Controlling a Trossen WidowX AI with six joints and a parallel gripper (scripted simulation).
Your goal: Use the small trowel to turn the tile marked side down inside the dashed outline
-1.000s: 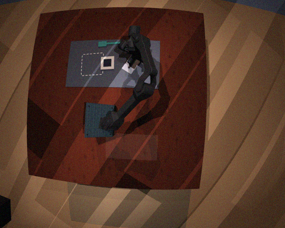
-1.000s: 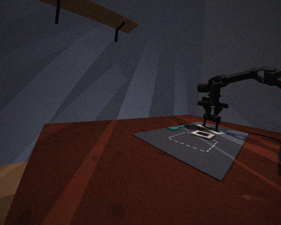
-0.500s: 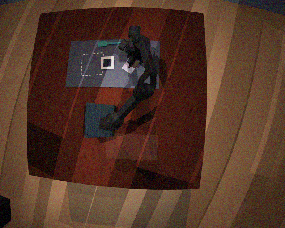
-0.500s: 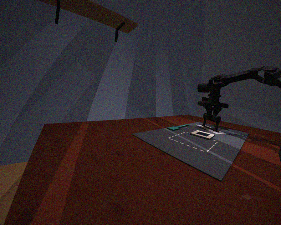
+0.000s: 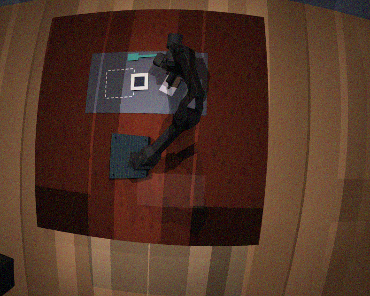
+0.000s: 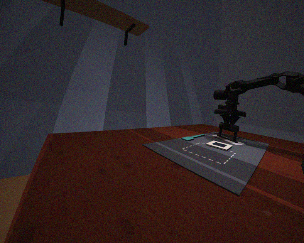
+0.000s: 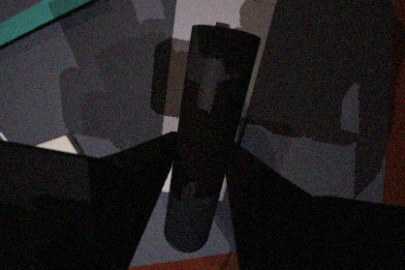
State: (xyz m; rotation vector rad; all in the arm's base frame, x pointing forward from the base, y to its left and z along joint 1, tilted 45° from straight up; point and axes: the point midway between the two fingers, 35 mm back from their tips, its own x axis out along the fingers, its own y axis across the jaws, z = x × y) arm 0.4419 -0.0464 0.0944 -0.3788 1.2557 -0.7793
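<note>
Right now my gripper tip is 20 mm short of the trowel, 10 mm to the left of it and 30 mm above it. From my gripper tip the other things lie so: teal flat tool 90 mm ahead, 190 mm to the left, 60 mm below; white tile 60 mm behind, 180 mm to the left, 60 mm below; grey mat 50 mm behind, 150 mm to the left, 80 mm below.
</note>
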